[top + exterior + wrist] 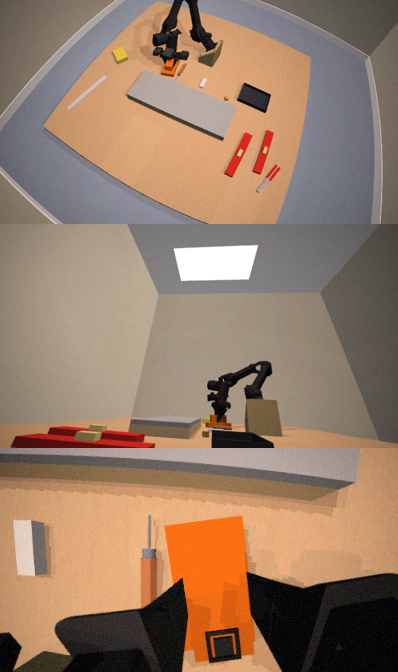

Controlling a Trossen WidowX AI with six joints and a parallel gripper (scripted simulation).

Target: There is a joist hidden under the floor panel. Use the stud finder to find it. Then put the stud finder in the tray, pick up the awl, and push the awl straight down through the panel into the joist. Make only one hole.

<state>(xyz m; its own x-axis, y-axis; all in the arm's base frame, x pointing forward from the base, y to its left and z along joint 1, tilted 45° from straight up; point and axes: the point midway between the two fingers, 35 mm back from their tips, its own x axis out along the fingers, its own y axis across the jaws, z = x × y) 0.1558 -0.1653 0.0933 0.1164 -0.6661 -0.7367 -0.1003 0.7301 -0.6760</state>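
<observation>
The square indicator is 40 mm behind my gripper tip and 30 mm above it. From my gripper tip the other things lie so: white block (30 mm ahead, 200 mm to the left, 20 mm below); then orange stud finder (20 mm behind, 20 mm above); then awl (10 mm ahead, 60 mm to the left, 20 mm below).
</observation>
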